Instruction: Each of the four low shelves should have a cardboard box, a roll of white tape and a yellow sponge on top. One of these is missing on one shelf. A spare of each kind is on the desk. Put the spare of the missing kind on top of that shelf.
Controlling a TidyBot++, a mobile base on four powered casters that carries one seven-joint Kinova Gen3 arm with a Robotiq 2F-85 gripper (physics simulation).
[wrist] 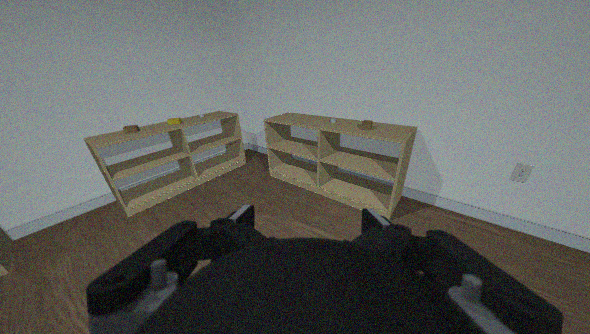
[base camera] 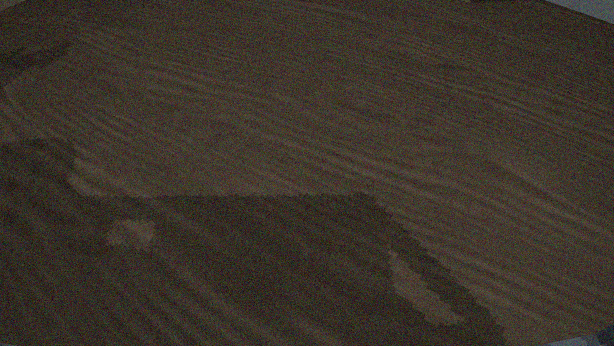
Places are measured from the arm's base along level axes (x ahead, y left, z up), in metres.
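Pixels of known places: gripper, fingertip midpoint: [wrist: 307,218].
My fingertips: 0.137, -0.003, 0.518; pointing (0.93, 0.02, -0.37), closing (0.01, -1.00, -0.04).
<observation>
Ahead of a thing's pixels: the offset from my fingertips to its top centre, as dx, dy, dz. Level surfaces: height alone.
In the wrist view, two low wooden shelves stand near a room corner. The left shelf @(dz -0.305) [wrist: 155,128] bears a brown cardboard box [wrist: 131,129], a yellow sponge [wrist: 174,121] and a small white thing [wrist: 202,116] that looks like the tape roll. The right shelf [wrist: 300,119] bears a small white tape roll @(+1.557, -0.191, -0.281) [wrist: 333,121] and a cardboard box @(+1.333, -0.411, -0.255) [wrist: 367,124]; no yellow sponge shows on its top. My gripper [wrist: 307,218] is open and empty, far in front of both shelves. The desk does not show in either view.
White walls [wrist: 320,50] rise behind the shelves, with a wall outlet @(+1.028, -1.286, -0.458) [wrist: 521,172] at the right. Part of a dark object [wrist: 6,250] shows at the left edge. The base camera view shows wooden floor @(dz -0.915) [base camera: 300,125] with a dark shadow across its lower part.
</observation>
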